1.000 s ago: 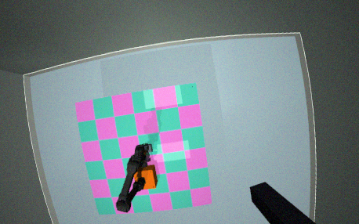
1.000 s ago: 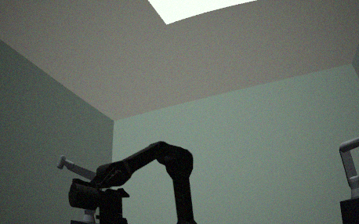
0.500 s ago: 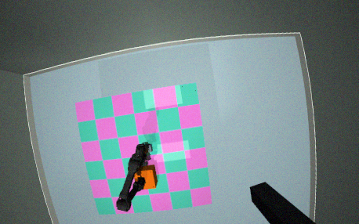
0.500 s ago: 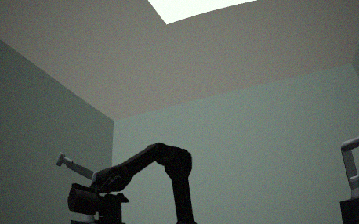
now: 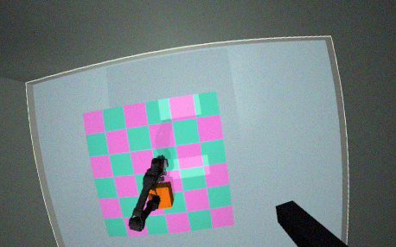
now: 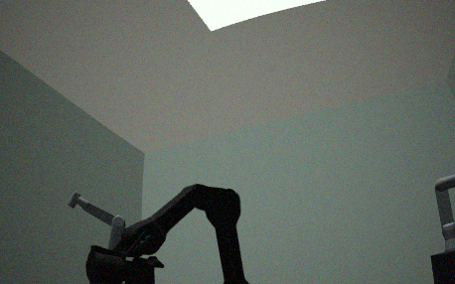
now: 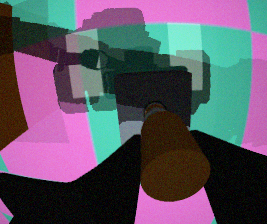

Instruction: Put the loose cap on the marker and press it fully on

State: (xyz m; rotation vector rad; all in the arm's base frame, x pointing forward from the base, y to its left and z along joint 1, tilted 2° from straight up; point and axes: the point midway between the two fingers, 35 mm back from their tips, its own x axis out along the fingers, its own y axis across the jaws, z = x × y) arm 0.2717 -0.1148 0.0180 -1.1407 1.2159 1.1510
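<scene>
The grey holder block lies 7 cm below my gripper tip. Also, from my gripper tip: orange cap 1 cm above.
</scene>
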